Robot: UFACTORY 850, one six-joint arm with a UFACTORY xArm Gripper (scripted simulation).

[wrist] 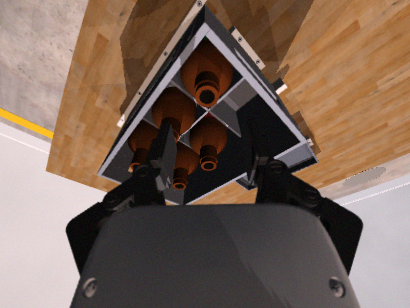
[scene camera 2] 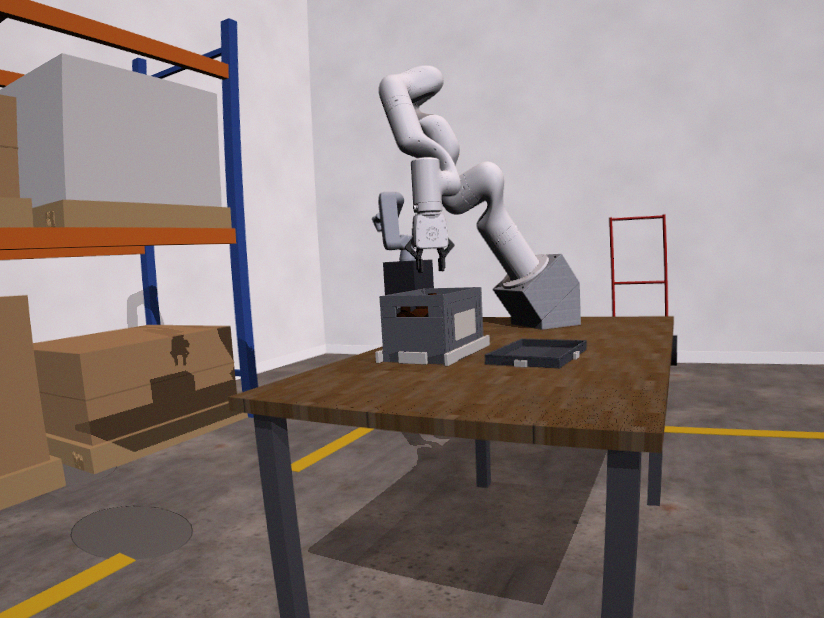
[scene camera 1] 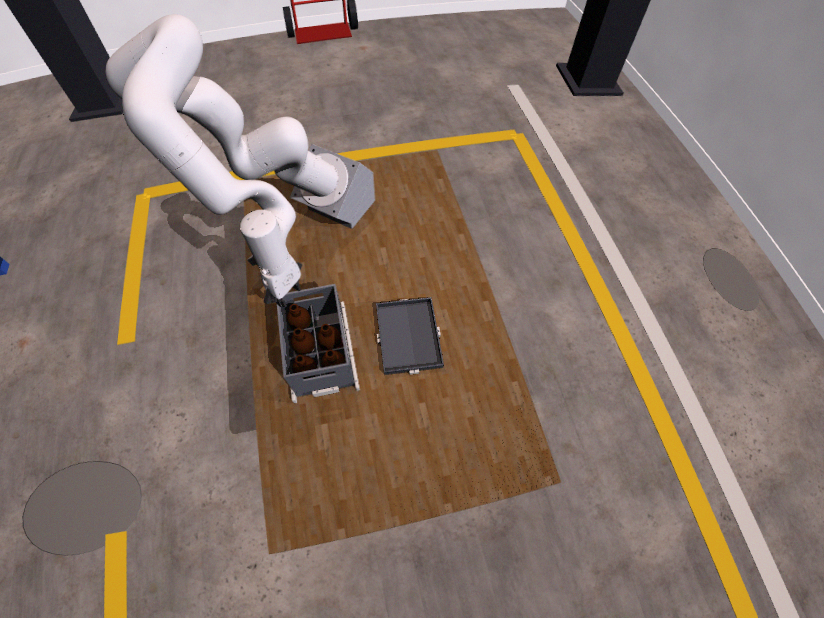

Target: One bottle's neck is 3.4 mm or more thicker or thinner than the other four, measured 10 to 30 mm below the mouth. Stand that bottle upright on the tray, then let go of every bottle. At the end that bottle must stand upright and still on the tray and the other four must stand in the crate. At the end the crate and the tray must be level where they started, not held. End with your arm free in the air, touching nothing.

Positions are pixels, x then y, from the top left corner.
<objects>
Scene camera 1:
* my gripper: 289,296
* dark grey tray: 409,338
</objects>
